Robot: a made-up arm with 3 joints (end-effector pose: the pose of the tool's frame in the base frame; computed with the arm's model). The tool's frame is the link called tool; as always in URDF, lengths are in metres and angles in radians.
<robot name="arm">
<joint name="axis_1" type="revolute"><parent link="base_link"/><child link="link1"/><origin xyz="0.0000 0.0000 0.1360" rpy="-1.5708 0.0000 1.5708"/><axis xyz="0 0 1"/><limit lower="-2.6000" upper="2.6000"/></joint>
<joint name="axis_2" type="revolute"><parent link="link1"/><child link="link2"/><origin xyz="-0.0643 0.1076 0.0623" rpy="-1.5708 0.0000 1.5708"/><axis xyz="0 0 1"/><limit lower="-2.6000" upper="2.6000"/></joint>
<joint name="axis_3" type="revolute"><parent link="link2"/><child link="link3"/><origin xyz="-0.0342 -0.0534 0.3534" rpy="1.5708 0.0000 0.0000"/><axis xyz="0 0 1"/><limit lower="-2.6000" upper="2.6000"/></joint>
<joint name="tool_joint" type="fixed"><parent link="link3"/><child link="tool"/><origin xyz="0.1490 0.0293 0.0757" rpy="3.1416 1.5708 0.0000"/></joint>
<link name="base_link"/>
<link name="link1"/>
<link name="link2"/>
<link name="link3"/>
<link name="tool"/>
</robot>
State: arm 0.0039 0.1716 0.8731
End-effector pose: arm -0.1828 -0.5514 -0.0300 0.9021 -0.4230 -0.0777 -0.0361
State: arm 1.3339 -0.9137 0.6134
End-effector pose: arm -0.1972 -0.1710 0.6373 0.5046 -0.7421 0.4128 -0.1555
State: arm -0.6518 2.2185 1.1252
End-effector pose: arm 0.0185 -0.3226 -0.3723 0.4329 -0.1044 -0.5646 -0.6949
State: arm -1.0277 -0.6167 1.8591
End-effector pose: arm -0.1071 -0.3303 -0.3097 0.8717 -0.3848 0.0386 0.3010
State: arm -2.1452 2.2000 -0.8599
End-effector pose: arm 0.0826 0.3118 -0.0480 0.0309 0.4525 -0.7134 -0.5341
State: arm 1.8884 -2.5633 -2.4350
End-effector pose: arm 0.1160 -0.0441 0.4649 0.2746 0.0770 -0.5340 -0.7960
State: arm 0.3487 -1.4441 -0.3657
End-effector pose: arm -0.1931 -0.3662 0.2754 0.7504 0.0064 0.6192 -0.2311
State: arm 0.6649 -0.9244 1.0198
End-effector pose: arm -0.1551 -0.4505 0.4690 0.5959 -0.6679 0.4389 0.0787
